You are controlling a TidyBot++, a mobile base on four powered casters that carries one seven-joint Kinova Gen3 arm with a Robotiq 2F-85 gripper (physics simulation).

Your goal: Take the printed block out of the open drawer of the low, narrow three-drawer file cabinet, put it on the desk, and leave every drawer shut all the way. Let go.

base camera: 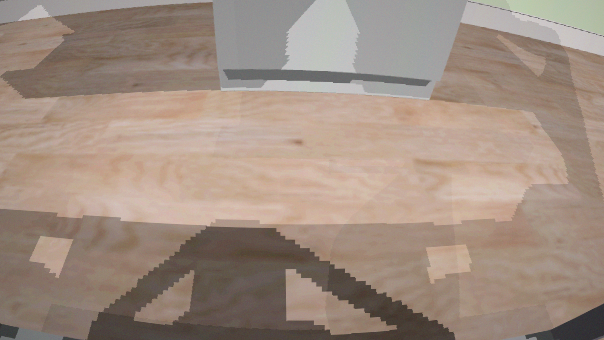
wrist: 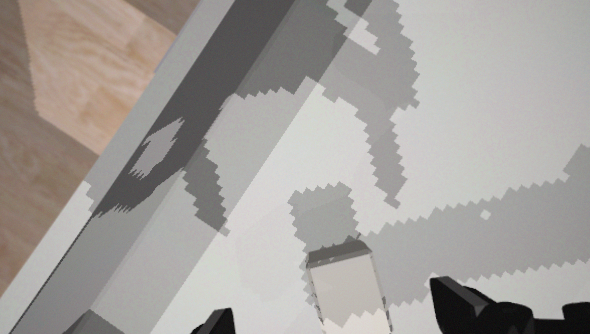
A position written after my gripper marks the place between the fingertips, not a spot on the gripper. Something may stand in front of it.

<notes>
In view: my gripper (wrist: 332,315) and a drawer (wrist: 446,143).
</notes>
